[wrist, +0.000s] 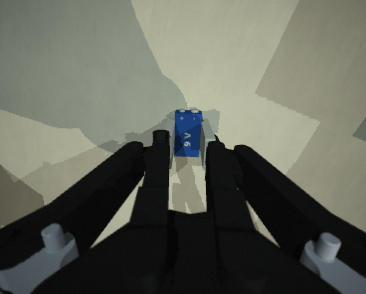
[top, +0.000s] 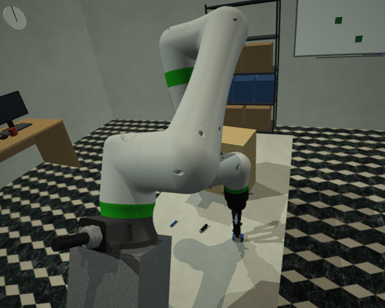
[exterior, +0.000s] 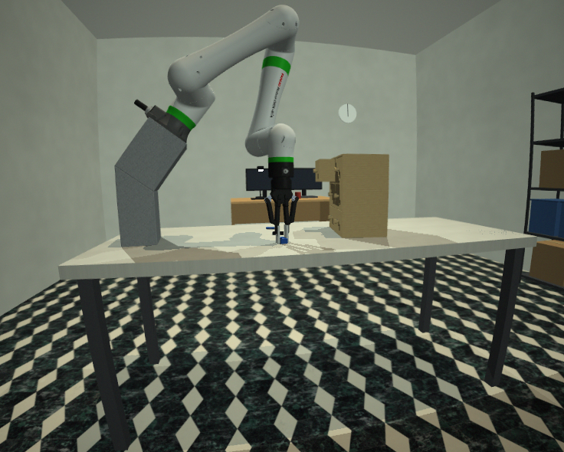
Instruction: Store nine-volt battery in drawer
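The blue nine-volt battery is 10 mm to the left of my hand and 20 mm below it. The rest, counted from my hand: black cylinder: 10 mm behind, 170 mm to the left, 30 mm below; blue cylinder: 30 mm behind, 320 mm to the left, 30 mm below.
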